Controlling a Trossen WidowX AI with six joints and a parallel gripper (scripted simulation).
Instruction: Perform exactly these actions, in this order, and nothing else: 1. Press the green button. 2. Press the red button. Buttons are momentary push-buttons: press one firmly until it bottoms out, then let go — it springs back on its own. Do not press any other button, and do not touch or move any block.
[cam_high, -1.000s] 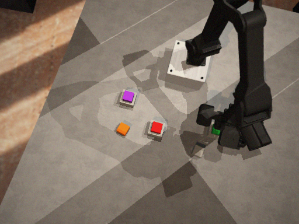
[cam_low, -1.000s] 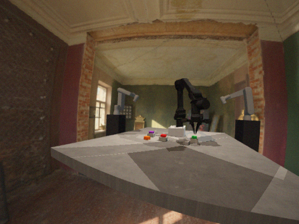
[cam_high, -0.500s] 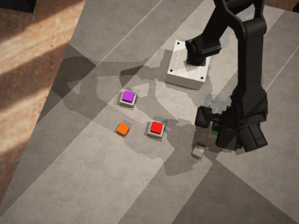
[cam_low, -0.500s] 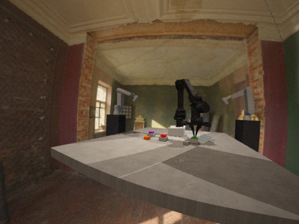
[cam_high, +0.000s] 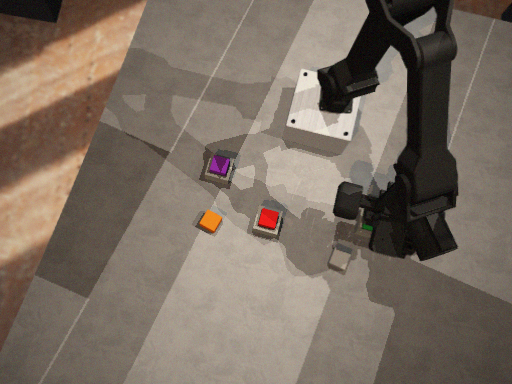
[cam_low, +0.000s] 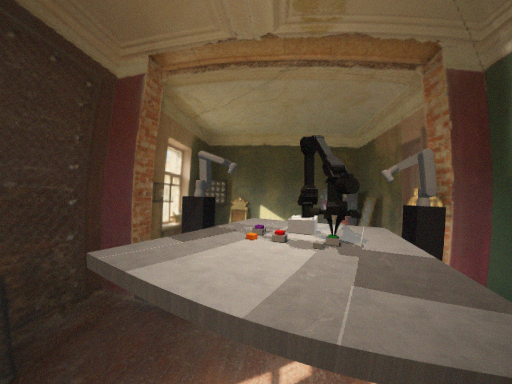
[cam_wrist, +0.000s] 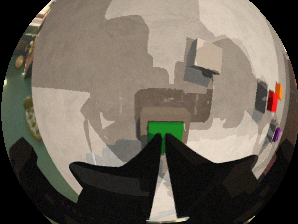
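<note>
Right now my gripper tip is 10 mm above the green button. Round my gripper tip: red button (20 mm ahead, 200 mm to the right); orange block (30 mm ahead, 310 mm to the right, 20 mm below); pale block (70 mm ahead, 60 mm to the right, 20 mm below).
</note>
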